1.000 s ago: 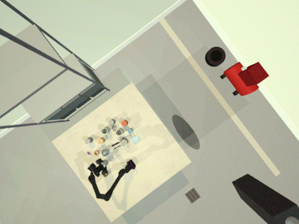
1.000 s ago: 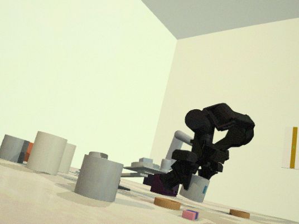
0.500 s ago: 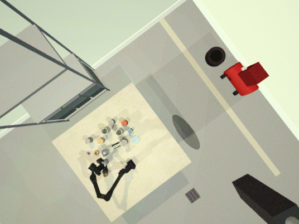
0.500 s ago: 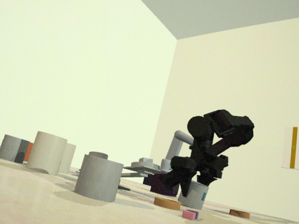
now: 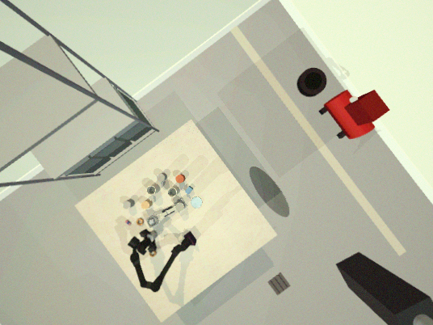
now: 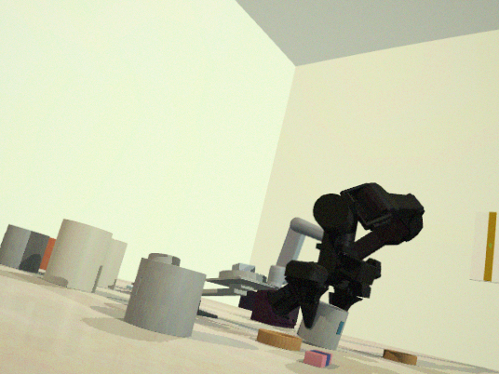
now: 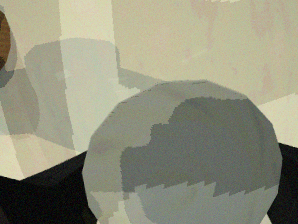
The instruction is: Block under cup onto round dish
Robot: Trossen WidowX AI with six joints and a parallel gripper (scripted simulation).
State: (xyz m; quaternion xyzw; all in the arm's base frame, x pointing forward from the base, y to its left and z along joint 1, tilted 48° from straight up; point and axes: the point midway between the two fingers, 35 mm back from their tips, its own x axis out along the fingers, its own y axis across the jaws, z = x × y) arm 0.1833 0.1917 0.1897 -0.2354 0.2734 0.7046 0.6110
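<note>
The pale block is 12 cm ahead of my gripper tip, 9 cm to the right of it and 6 cm above it. Also, from my gripper tip: balance beam: 12 cm ahead, 21 cm to the right, 1 cm above; balance: 12 cm ahead, 21 cm to the right; pink-and-blue block: 20 cm ahead, 15 cm to the left, 2 cm below.
</note>
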